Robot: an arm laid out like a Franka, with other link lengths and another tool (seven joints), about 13 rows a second.
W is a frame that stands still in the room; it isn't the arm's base.
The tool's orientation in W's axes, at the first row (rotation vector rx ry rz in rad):
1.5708, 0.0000, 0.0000
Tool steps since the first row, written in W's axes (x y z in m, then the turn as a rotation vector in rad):
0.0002, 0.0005, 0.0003, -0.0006, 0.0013, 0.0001
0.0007, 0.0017, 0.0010, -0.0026, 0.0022, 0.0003
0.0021, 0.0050, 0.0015, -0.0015, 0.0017, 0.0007
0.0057, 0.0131, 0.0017, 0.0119, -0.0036, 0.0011
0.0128, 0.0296, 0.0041, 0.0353, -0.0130, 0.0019
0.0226, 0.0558, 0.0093, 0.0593, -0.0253, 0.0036
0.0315, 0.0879, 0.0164, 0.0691, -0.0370, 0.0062
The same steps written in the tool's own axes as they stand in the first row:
0.0002, 0.0003, -0.0005, -0.0006, 0.0001, -0.0013
0.0007, 0.0010, -0.0017, -0.0026, 0.0003, -0.0022
0.0021, 0.0015, -0.0050, -0.0015, 0.0007, -0.0017
0.0057, 0.0017, -0.0131, 0.0119, 0.0011, 0.0036
0.0128, 0.0041, -0.0296, 0.0353, 0.0019, 0.0130
0.0226, 0.0093, -0.0558, 0.0593, 0.0036, 0.0253
0.0315, 0.0164, -0.0879, 0.0691, 0.0062, 0.0370

